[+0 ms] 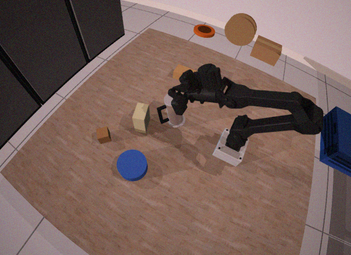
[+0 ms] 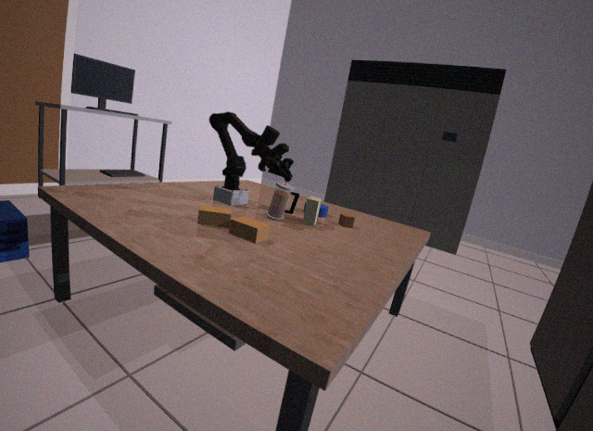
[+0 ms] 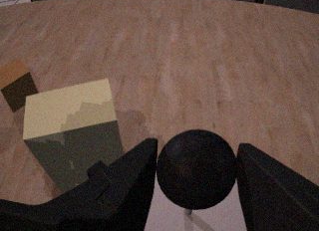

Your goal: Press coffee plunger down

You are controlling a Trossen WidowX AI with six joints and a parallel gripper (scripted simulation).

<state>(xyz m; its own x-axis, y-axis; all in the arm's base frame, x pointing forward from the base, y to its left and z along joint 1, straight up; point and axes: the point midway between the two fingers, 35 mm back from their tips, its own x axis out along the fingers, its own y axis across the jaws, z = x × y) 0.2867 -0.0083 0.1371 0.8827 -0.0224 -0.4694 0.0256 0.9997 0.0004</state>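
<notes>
Right now my gripper tip is 10 mm past the coffee press, 10 mm to the right of it and 90 mm above it.
</notes>
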